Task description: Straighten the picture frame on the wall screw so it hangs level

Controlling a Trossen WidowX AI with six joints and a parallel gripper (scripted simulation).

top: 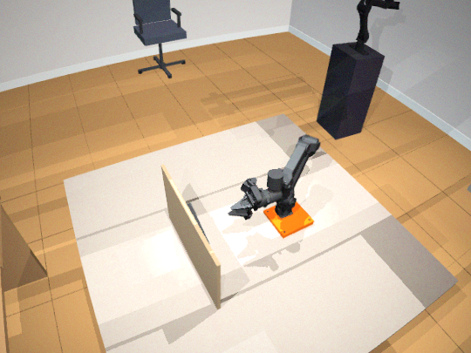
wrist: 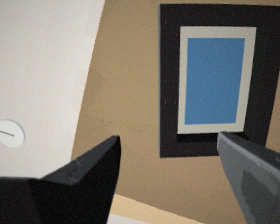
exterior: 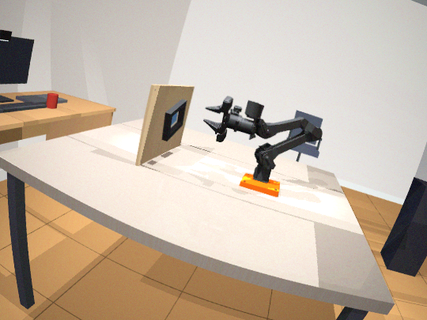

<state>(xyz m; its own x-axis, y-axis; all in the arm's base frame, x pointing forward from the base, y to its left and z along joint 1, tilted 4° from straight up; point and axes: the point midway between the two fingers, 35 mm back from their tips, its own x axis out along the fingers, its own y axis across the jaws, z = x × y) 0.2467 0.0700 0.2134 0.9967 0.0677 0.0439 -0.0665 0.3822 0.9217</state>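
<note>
Right now my gripper tip is 14 cm short of the picture frame, 6 cm above it and 1 cm to the left of it. From my gripper tip the other things lie so: wall board (15 cm ahead, 7 cm below).
</note>
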